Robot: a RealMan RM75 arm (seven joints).
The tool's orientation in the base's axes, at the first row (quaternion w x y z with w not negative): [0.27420 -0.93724 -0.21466 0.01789]
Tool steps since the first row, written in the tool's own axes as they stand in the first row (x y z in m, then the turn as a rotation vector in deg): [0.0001 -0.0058 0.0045 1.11 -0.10 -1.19]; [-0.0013 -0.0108 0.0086 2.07 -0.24 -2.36]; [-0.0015 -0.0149 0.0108 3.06 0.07 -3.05]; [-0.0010 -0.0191 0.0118 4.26 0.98 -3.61]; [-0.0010 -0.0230 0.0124 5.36 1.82 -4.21]
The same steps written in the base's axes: [-0.0029 0.0067 -0.0008 1.15 -0.07 1.16]; [-0.0067 0.0120 -0.0018 2.14 -0.16 2.30]; [-0.0088 0.0161 -0.0015 3.26 -0.34 2.81]; [-0.0102 0.0200 -0.0001 4.80 -0.81 2.91]; [-0.0118 0.0233 0.0014 6.21 -1.30 3.08]
